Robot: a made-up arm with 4 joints.
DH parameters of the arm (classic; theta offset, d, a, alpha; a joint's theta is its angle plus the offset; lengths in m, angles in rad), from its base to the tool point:
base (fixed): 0 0.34 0.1 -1.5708
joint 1: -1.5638 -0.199 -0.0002 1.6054
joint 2: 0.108 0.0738 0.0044 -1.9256
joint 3: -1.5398 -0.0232 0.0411 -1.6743
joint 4: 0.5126 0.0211 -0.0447 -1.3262
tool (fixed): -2.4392 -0.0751 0 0
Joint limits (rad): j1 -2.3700..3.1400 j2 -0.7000..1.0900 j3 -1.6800..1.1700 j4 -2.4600..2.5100
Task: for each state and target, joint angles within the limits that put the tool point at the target. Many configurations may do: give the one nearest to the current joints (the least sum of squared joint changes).
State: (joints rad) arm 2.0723 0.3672 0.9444 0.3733
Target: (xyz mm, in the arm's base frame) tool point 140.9 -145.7 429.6
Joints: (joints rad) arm 1.2894 -0.2502 0.9224 0.1909
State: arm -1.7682 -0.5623 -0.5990 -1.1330
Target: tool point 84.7 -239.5 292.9
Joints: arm -1.6167 -0.5797 -0.6541 -1.4456
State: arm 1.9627 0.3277 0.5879 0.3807
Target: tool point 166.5 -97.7 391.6
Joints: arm 2.2930 0.8047 1.1700 0.6436
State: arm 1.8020 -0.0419 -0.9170 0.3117
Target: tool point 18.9 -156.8 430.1
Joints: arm 1.4984 0.2020 -1.1581 0.4287
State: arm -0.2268 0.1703 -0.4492 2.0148
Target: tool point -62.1 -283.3 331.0
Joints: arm 0.3745 0.3287 -1.0734 2.1392
